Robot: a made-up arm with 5 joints.
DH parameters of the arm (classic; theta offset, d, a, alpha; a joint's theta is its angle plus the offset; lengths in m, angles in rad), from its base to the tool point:
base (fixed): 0 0 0 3.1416
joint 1: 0 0.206 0.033 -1.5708
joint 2: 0 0.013 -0.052 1.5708
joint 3: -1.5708 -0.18 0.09 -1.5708
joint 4: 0 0.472 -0.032 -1.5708
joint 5: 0.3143 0 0.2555 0
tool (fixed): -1.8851 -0.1 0 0
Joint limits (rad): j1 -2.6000..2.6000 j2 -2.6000..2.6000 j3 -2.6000..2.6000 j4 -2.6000..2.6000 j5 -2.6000..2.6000
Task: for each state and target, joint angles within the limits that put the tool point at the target. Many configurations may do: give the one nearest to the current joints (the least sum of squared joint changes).
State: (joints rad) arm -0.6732 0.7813 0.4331 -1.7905 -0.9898
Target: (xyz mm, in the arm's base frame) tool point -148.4 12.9 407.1
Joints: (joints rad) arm -0.7133 1.6281 -0.2353 -1.8800 -1.2747
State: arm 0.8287 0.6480 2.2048 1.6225 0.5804
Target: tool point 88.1 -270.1 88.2
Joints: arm 0.2126 0.2082 1.4832 1.4674 0.7321
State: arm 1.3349 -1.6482 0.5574 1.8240 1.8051
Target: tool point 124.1 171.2 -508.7
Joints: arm 1.2346 -2.0076 0.2450 1.9580 2.2583
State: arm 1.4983 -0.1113 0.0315 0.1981 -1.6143
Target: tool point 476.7 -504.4 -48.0
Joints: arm 1.2696 0.1023 -0.2030 0.2097 -1.4713
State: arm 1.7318 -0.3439 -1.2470 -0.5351 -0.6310
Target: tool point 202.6 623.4 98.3
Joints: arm 1.1445 -0.3887 -2.1246 0.0441 -1.2137
